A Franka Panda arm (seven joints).
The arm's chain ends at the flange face. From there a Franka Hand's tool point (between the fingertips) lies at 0.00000 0.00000 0.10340 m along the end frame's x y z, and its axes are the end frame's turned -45 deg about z.
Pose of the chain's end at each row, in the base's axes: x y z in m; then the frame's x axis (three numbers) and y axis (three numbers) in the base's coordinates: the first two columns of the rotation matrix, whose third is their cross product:
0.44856 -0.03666 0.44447 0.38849 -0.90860 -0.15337 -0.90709 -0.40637 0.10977
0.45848 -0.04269 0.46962 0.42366 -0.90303 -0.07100 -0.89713 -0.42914 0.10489
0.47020 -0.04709 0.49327 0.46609 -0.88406 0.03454 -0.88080 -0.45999 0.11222
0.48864 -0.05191 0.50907 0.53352 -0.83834 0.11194 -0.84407 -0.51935 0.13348
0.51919 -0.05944 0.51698 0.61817 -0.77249 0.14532 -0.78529 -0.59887 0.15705
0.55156 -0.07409 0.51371 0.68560 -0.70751 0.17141 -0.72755 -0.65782 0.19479
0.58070 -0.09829 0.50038 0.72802 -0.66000 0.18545 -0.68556 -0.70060 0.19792
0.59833 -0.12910 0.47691 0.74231 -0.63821 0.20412 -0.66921 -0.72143 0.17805
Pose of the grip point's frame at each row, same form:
0.43180 -0.02668 0.34293 0.91611 -0.35513 -0.18607 -0.36671 -0.92982 -0.03083
0.44554 -0.04070 0.36705 0.93394 -0.33509 -0.12437 -0.33479 -0.94199 0.02396
0.46158 -0.05564 0.39059 0.95240 -0.29986 -0.05493 -0.29324 -0.95039 0.10377
0.48308 -0.06904 0.40725 0.97410 -0.22556 -0.01523 -0.21959 -0.96003 0.17354
0.51564 -0.08128 0.41598 0.99240 -0.12277 -0.00829 -0.11817 -0.96970 0.21381
0.54897 -0.10079 0.41385 0.99925 -0.03514 -0.01653 -0.02966 -0.96543 0.25894
0.58063 -0.12633 0.40086 0.99955 0.02871 -0.00882 0.03002 -0.96209 0.27108
0.60181 -0.15689 0.37737 0.99810 0.05885 0.01843 0.05169 -0.96141 0.27023

